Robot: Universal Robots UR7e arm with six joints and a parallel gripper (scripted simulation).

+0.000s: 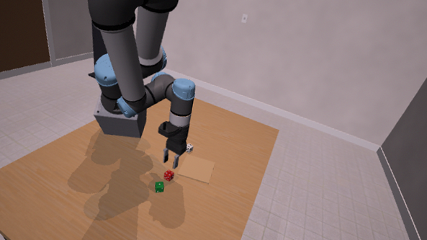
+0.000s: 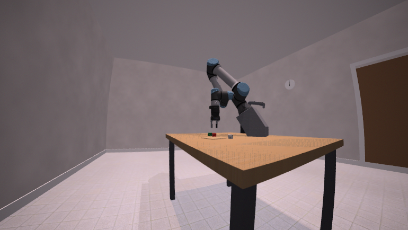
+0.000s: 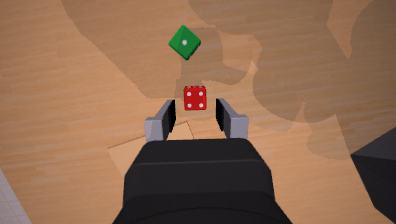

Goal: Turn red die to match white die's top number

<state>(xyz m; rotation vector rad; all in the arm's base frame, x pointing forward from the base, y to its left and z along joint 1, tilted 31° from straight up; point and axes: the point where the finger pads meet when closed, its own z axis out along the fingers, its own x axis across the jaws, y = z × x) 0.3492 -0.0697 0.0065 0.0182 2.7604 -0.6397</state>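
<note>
The red die lies 8 cm below my hand. Also, from my hand: white die 21 cm to the left, 8 cm below, 3 cm behind; green die 8 cm below, 7 cm to the right; tan mat 12 cm to the left, 9 cm below, 7 cm ahead.
</note>
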